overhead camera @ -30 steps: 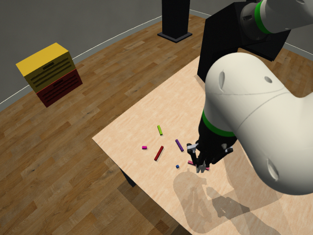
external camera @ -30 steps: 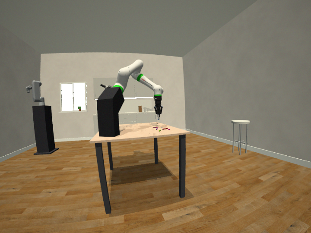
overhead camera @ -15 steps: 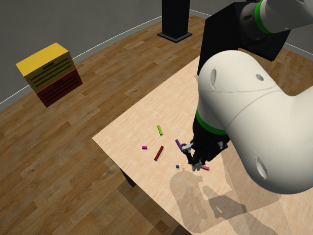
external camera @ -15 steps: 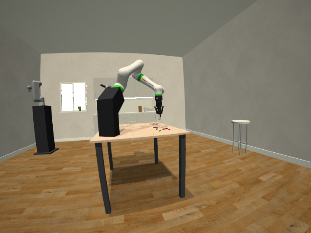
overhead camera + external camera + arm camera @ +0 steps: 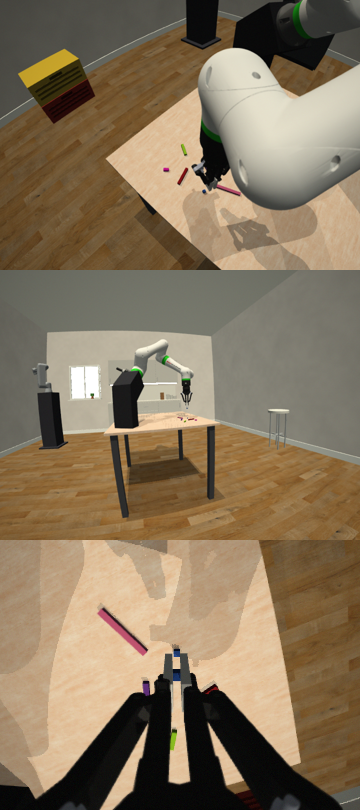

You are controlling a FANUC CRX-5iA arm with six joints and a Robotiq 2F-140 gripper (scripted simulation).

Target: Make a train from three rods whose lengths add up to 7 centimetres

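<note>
Right now the blue cube is 10 mm behind my hand, 20 mm to the right of it and 130 mm below it. Round my hand: red rod (120 mm to the right, 130 mm below); then pink rod (70 mm behind, 40 mm to the left, 130 mm below); then purple rod (90 mm behind, 80 mm to the right, 130 mm below).
</note>
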